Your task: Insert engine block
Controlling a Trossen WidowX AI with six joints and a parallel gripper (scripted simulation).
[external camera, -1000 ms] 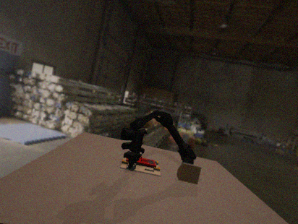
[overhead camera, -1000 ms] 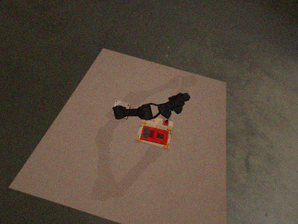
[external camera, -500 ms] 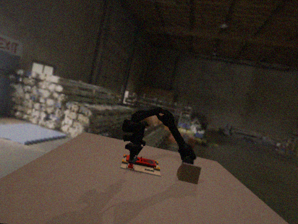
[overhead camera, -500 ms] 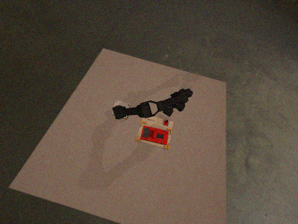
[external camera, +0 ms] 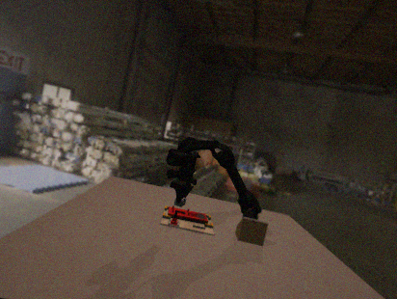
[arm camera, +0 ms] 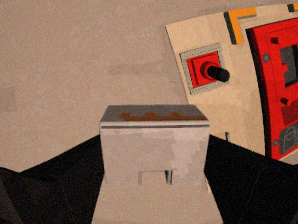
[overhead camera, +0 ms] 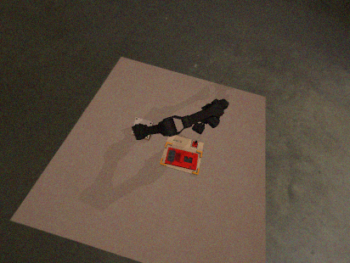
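Right now my gripper tip is 1 cm short of the dark post, 7 cm to the left of it and 9 cm above it. From my gripper tip the other things lie so: engine block (1 cm above).
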